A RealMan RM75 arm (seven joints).
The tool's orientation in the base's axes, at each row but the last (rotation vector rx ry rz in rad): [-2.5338, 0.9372, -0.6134]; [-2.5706, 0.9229, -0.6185]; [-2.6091, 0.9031, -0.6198]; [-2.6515, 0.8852, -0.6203]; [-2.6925, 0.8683, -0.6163]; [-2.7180, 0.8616, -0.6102]
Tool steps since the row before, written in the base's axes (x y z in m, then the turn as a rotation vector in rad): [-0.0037, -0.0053, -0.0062, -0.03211, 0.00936, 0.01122]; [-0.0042, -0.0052, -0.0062, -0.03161, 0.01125, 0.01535]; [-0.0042, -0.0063, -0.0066, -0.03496, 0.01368, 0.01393]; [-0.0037, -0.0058, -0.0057, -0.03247, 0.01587, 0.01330]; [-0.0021, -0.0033, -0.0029, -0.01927, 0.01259, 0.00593]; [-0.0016, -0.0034, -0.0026, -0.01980, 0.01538, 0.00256]
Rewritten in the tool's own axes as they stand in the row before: [-0.0006, 0.0086, 0.0023, -0.02530, 0.00461, -0.02414]; [-0.0012, 0.0087, 0.0023, -0.02504, 0.00112, -0.02708]; [-0.0009, 0.0096, 0.0027, -0.02939, 0.00159, -0.02715]; [-0.0008, 0.0085, 0.0025, -0.02915, -0.00111, -0.02515]; [-0.0005, 0.0047, 0.0012, -0.01983, -0.00248, -0.01287]; [0.0000, 0.0044, 0.0013, -0.02294, -0.00334, -0.00988]
